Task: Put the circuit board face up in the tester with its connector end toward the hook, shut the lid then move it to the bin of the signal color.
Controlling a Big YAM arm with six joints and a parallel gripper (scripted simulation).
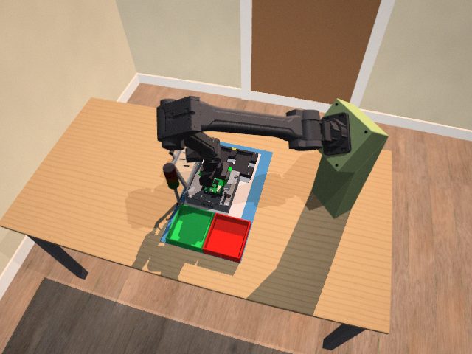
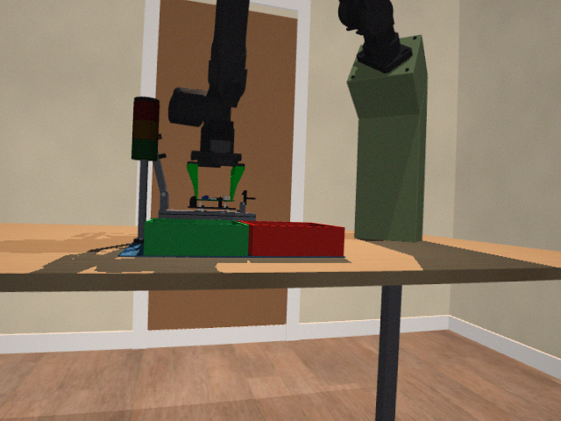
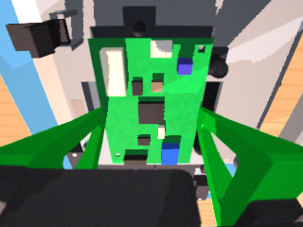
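Now: hand right at the green circuit board. Also, from my hand: latch hook: 7 cm behind, 5 cm to the left; then tester plate: 1 cm ahead, 1 cm to the left, 2 cm below; then tester lid: 12 cm ahead, 2 cm to the left, 9 cm above.
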